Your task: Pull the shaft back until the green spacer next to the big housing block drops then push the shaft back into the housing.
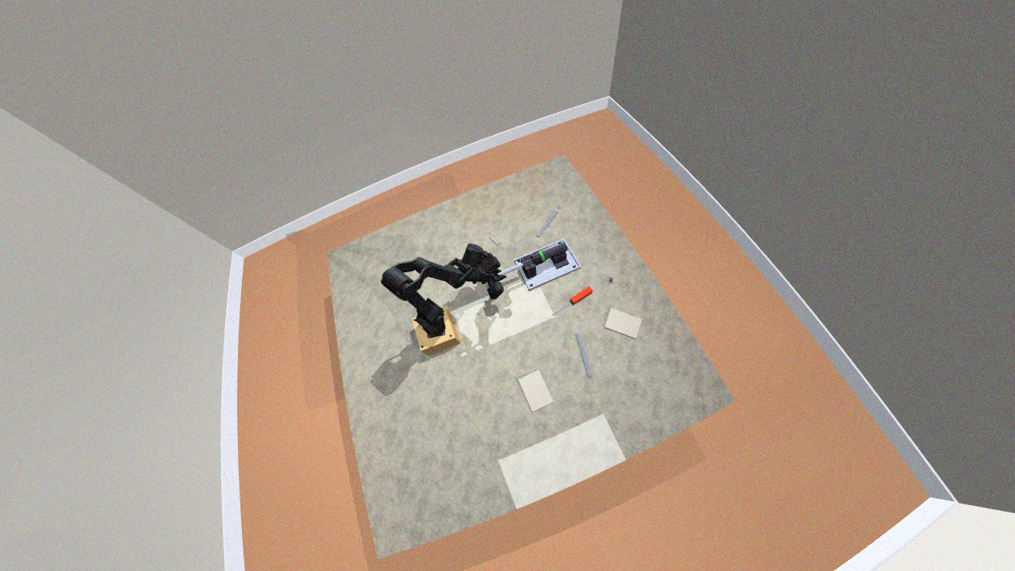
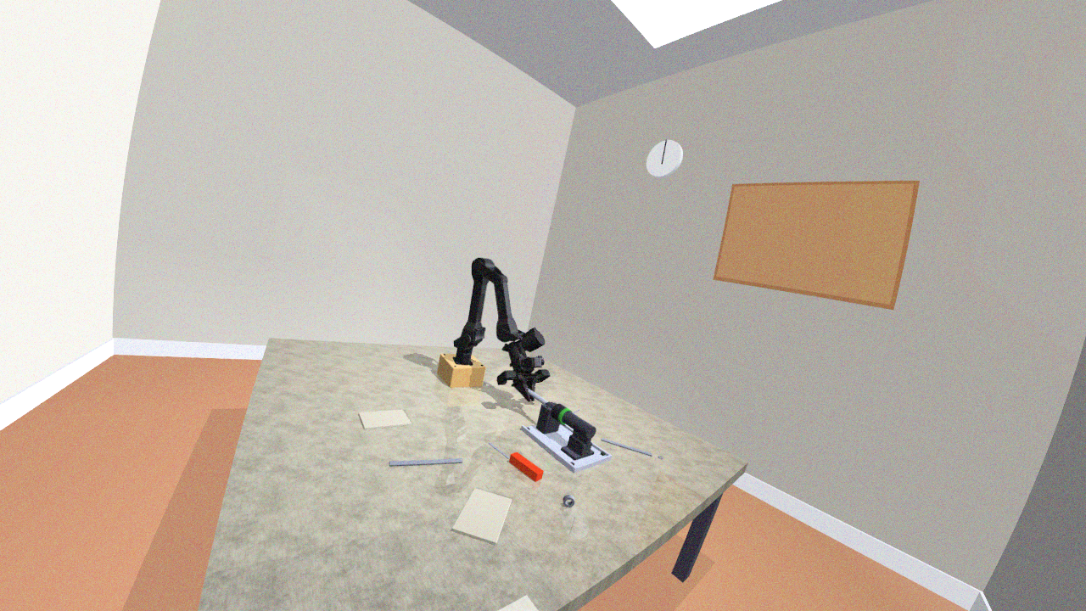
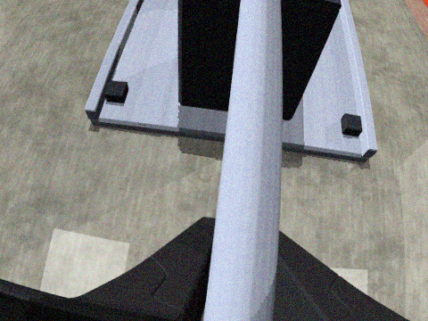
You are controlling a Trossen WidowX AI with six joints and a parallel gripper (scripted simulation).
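The grey shaft lies 60 mm ahead of my gripper tip, 10 mm to the left of it and 20 mm above it. Round my gripper tip: fixture (180 mm ahead, 30 mm to the left, 10 mm below); then green spacer (150 mm ahead, 30 mm to the left, 20 mm above).
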